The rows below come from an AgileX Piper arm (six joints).
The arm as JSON. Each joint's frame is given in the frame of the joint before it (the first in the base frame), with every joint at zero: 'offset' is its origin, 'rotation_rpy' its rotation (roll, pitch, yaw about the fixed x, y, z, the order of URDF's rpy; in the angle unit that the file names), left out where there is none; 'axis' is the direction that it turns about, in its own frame. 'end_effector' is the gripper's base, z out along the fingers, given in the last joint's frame.
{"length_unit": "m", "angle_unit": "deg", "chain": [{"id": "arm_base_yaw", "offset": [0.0, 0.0, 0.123], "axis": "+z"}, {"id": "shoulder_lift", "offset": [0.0, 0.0, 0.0], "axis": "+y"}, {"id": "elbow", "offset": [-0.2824, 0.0, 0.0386], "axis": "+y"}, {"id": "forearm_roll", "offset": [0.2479, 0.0, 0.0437], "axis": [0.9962, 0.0, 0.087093]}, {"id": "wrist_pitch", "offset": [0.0, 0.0, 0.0], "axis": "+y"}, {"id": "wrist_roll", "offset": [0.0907, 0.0, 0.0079], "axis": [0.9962, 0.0, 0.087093]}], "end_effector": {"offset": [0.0, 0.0, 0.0], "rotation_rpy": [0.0, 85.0, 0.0]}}
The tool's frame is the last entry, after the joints.
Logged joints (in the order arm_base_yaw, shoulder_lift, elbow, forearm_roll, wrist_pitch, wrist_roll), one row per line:
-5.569, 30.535, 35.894, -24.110, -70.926, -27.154
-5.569, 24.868, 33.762, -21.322, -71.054, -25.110
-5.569, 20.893, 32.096, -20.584, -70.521, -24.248
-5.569, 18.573, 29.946, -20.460, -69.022, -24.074
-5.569, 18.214, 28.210, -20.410, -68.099, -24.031
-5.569, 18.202, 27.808, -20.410, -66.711, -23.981
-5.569, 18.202, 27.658, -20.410, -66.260, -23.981
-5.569, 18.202, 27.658, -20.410, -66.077, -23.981
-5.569, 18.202, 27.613, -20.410, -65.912, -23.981
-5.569, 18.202, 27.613, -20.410, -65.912, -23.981
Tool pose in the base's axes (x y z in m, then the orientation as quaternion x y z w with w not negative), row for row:
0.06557, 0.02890, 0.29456, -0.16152, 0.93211, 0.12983, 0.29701
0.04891, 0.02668, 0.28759, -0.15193, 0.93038, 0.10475, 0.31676
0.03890, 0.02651, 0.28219, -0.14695, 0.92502, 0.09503, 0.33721
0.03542, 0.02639, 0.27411, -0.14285, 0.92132, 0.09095, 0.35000
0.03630, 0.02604, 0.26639, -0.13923, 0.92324, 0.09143, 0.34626
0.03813, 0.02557, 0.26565, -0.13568, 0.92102, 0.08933, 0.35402
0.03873, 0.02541, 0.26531, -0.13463, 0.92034, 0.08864, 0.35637
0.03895, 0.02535, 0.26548, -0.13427, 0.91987, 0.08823, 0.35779
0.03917, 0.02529, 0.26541, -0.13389, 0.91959, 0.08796, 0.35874
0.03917, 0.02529, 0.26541, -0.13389, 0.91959, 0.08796, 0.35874
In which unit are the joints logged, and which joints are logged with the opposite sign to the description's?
The joints are logged in degrees. Opposite sign: elbow, forearm_roll, wrist_pitch.
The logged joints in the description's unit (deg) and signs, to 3 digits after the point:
-5.569, 30.535, -35.894, 24.110, 70.926, -27.154
-5.569, 24.868, -33.762, 21.322, 71.054, -25.110
-5.569, 20.893, -32.096, 20.584, 70.521, -24.248
-5.569, 18.573, -29.946, 20.460, 69.022, -24.074
-5.569, 18.214, -28.210, 20.410, 68.099, -24.031
-5.569, 18.202, -27.808, 20.410, 66.711, -23.981
-5.569, 18.202, -27.658, 20.410, 66.260, -23.981
-5.569, 18.202, -27.658, 20.410, 66.077, -23.981
-5.569, 18.202, -27.613, 20.410, 65.912, -23.981
-5.569, 18.202, -27.613, 20.410, 65.912, -23.981

